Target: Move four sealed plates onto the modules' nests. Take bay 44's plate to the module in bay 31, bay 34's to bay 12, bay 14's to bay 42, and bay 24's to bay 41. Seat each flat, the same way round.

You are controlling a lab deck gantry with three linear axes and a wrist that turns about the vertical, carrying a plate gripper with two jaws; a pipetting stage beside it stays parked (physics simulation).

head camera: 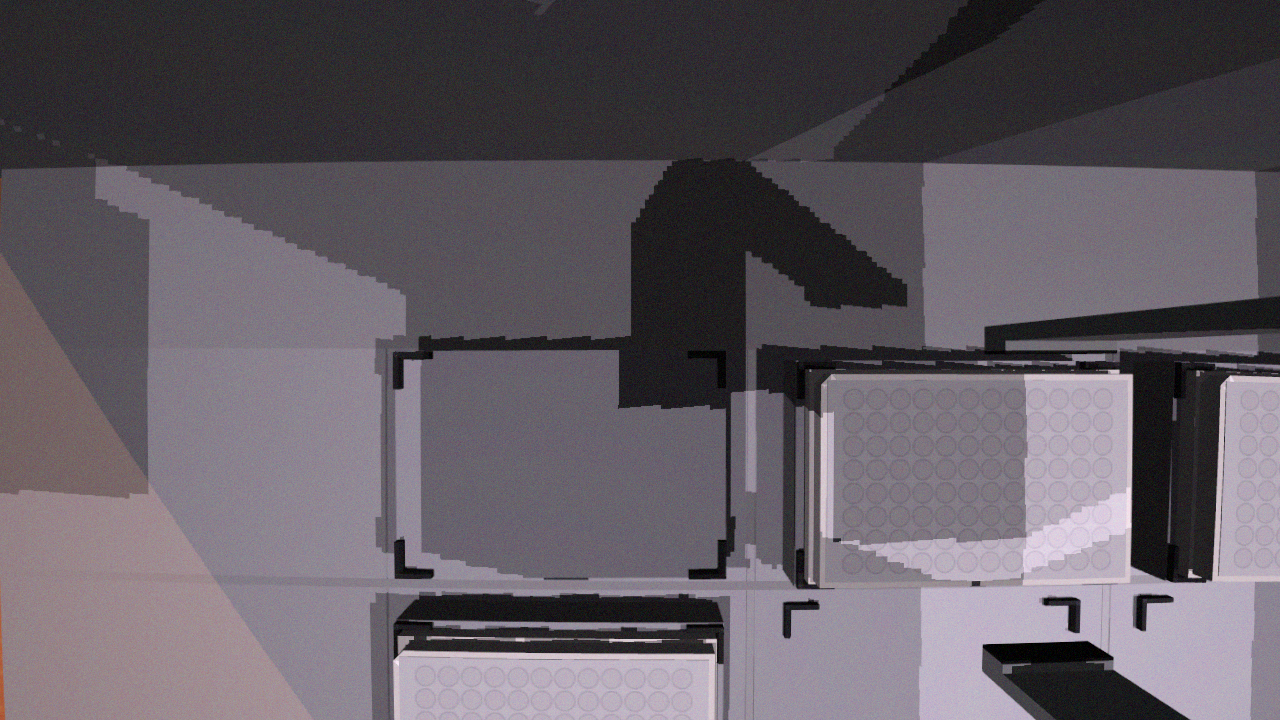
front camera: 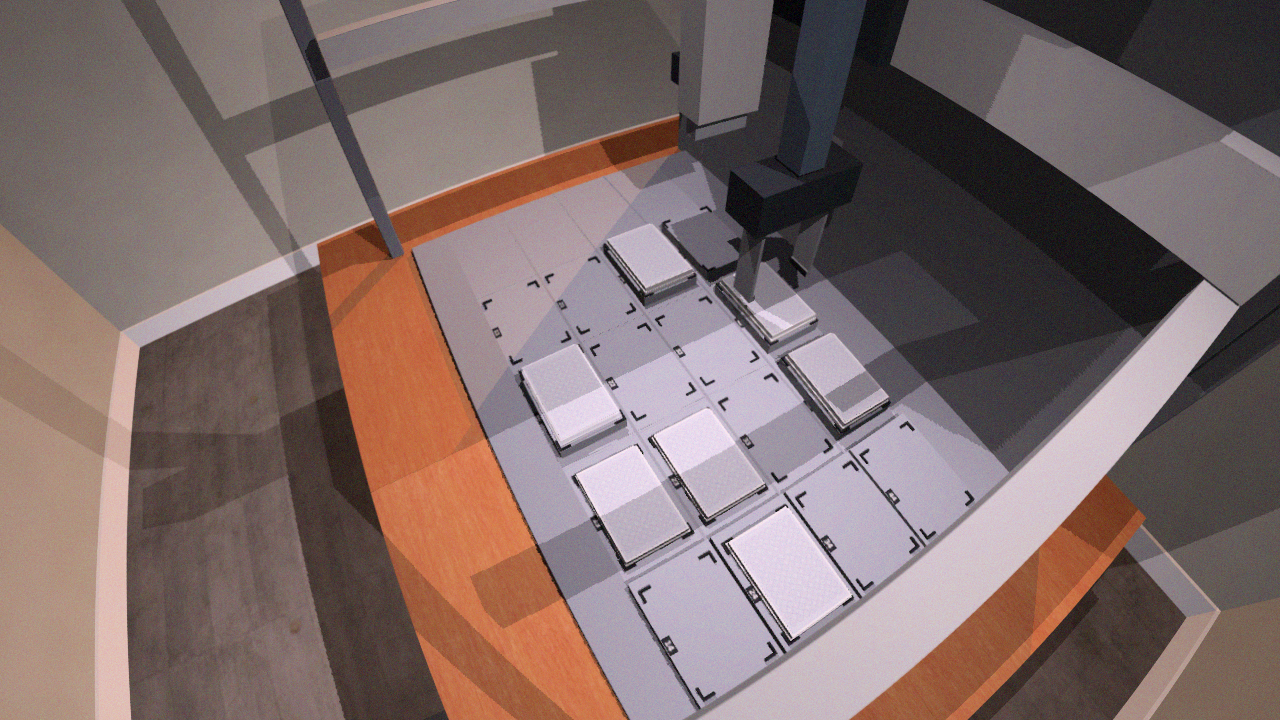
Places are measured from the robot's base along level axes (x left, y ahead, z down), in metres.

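Where they show: gripper, fingertip midpoint: (head camera: 1037,499) (front camera: 772,280); robot's base, link origin: (front camera: 485,304).
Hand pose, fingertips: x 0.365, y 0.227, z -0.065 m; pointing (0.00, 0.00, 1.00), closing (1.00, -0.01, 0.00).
Things, the pixels of their top centre, and the offset from my fingertips. "*": a spot on its surface instead.
- sealed plate, top centre: (head camera: 980,480) (front camera: 768,296) dy +0.001, dx -0.001, dz +0.032 m
- third plate, top centre: (front camera: 568,389) dy +0.002, dx -0.322, dz +0.032 m
- fourth plate, top centre: (front camera: 790,569) dy +0.329, dx -0.215, dz +0.036 m
- bay 41, top centre: (head camera: 558,466) (front camera: 707,235) dy -0.163, dx +0.003, dz +0.043 m
- bay 13, surface spot: (front camera: 632,505) * dy +0.171, dx -0.324, dz +0.051 m
- bay 23, surface spot: (front camera: 707,461) * dy +0.167, dx -0.218, dz +0.051 m
- bay 43, surface spot: (head camera: 1248,474) * dy +0.112, dx +0.000, dz +0.032 m
One sealed plate (front camera: 787,315) (head camera: 971,488) lies flat on bay 42's nest. My gripper (front camera: 774,282) (head camera: 1020,497) is open just above it, its jaws standing outside the plate's two long edges. A plate (front camera: 648,257) (head camera: 554,685) sits on the module in bay 31, and a third plate (front camera: 572,394) sits on the module in bay 12. The fourth plate (front camera: 787,571) lies in bay 24. The dark module in bay 41 (front camera: 702,240) (head camera: 563,465) carries no plate. Bays 44, 34 and 14 hold no plates in the front view.
Other plates lie in bay 13 (front camera: 632,505), bay 23 (front camera: 707,461) and bay 43 (front camera: 835,380) (head camera: 1248,474), the last beside bay 42. The pale pipetting stage (front camera: 723,62) hangs behind the deck near bay 41. A pale beam (front camera: 1011,528) crosses the near side.
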